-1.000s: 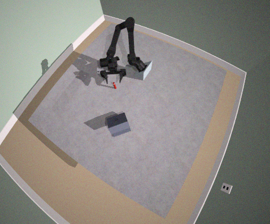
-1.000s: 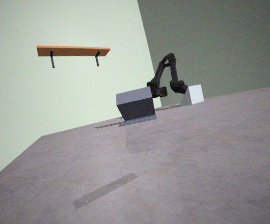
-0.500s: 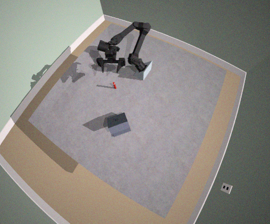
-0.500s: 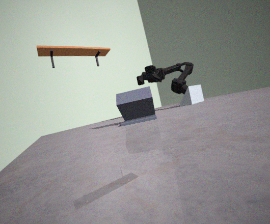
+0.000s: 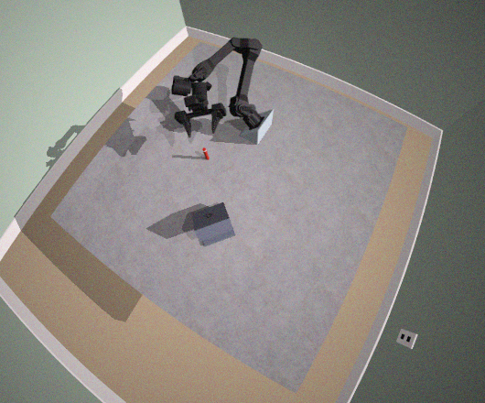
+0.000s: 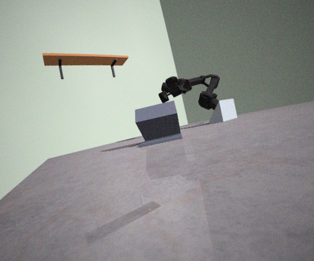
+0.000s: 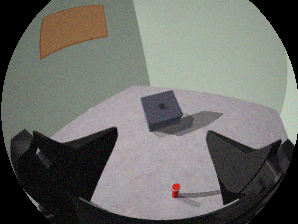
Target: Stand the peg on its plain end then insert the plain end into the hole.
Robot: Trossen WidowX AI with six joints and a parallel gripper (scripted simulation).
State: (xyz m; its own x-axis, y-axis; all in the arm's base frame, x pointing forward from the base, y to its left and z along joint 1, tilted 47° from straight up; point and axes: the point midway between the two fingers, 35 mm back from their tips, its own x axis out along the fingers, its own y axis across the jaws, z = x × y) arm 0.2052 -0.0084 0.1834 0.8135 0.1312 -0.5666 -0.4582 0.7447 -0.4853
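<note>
The red peg lies 1 cm behind my gripper tip, 2 cm to the right of it and 14 cm below it. Also, from my gripper tip: sloped panel 24 cm ahead, 16 cm to the left, 14 cm below.
</note>
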